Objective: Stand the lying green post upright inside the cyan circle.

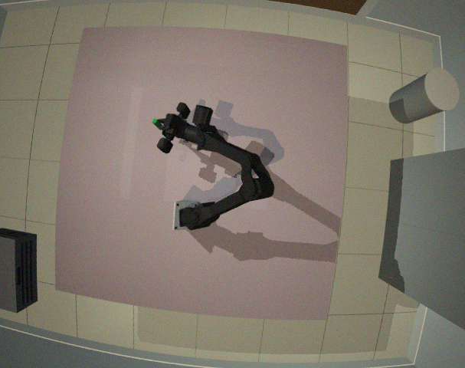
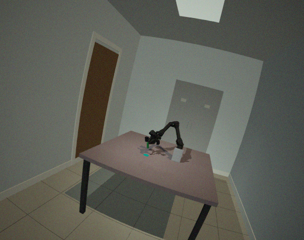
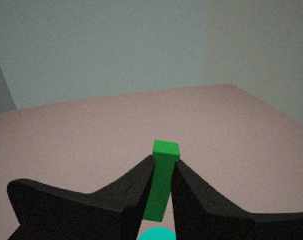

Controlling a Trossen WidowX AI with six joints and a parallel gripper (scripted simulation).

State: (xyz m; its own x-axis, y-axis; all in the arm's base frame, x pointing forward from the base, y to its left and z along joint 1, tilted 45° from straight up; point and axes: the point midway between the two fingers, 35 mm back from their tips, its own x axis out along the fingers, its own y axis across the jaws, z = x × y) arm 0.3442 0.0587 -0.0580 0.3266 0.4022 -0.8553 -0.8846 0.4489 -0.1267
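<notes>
Now: gripper tip 10 mm past the cyan circle, 20 mm to the left of it and 140 mm above it. From my gripper tip the other things lie so: green post 20 mm below.
</notes>
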